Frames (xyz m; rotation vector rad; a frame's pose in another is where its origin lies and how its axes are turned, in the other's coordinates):
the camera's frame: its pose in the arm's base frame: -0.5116 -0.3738 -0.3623 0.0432 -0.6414 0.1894
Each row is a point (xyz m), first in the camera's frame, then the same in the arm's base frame.
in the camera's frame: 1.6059 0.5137 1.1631
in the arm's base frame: -0.0354 0.2764 1.5208
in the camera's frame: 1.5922 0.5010 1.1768
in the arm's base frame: -0.0519 0.2604 1.5238
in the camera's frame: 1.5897 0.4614 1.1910
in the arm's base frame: -0.0548 0.2197 1.5344
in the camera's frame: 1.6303 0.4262 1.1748
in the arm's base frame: -0.0067 0.1933 1.5464
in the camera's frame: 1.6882 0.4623 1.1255
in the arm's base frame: 0.0610 0.2430 1.5409
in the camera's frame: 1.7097 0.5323 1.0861
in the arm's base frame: 0.0880 0.3191 1.5209
